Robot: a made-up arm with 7 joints. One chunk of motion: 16 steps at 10 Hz.
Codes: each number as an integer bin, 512 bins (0 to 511) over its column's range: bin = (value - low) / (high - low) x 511, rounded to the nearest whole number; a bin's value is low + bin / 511 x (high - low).
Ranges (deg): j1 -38..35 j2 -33..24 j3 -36..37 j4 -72..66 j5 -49..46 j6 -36..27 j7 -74..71
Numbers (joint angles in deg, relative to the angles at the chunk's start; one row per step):
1: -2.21 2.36 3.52 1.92 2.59 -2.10 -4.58
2: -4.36 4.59 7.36 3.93 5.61 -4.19 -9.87
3: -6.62 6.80 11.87 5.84 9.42 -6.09 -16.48
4: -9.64 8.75 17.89 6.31 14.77 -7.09 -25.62
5: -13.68 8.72 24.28 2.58 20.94 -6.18 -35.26
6: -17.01 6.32 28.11 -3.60 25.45 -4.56 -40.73
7: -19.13 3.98 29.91 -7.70 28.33 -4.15 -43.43
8: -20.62 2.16 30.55 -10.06 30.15 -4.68 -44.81
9: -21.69 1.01 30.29 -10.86 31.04 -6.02 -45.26
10: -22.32 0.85 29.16 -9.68 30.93 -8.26 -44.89
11: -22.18 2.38 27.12 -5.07 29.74 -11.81 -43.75
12: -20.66 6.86 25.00 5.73 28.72 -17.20 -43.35
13: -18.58 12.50 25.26 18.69 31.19 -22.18 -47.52
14: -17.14 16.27 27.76 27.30 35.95 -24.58 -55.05
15: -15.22 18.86 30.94 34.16 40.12 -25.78 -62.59
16: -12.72 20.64 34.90 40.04 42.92 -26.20 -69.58
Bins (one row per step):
1: 251 317 277 274 277 275 245
2: 235 337 304 281 294 258 226
3: 220 357 335 288 314 243 203
4: 199 374 377 290 343 234 170
5: 170 374 422 276 376 242 137
6: 147 353 449 253 400 255 117
7: 132 332 461 238 416 258 108
8: 122 315 466 229 426 254 103
9: 114 305 464 226 431 243 101
10: 110 303 456 231 430 225 103
11: 111 317 442 248 424 196 107
12: 121 357 427 288 418 152 108
13: 136 408 429 336 431 112 93
14: 146 442 446 368 457 93 67
15: 159 465 469 393 479 83 40
16: 177 481 496 415 494 79 16

